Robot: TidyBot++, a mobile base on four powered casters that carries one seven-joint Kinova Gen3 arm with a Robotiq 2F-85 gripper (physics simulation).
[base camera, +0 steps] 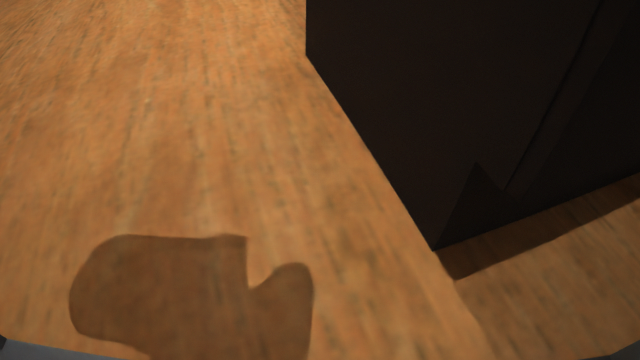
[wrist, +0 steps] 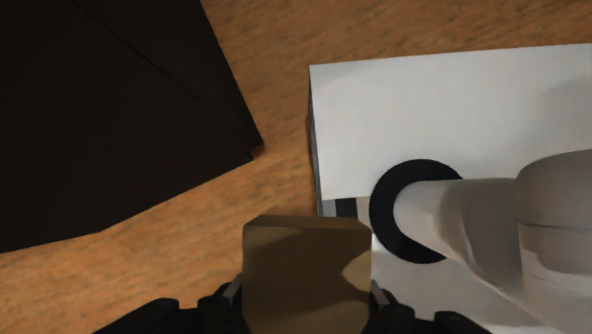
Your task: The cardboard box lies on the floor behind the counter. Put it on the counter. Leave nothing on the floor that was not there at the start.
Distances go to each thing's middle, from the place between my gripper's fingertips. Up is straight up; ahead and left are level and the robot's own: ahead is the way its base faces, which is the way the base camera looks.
Right now my hand is right at the cardboard box [wrist: 293, 267].
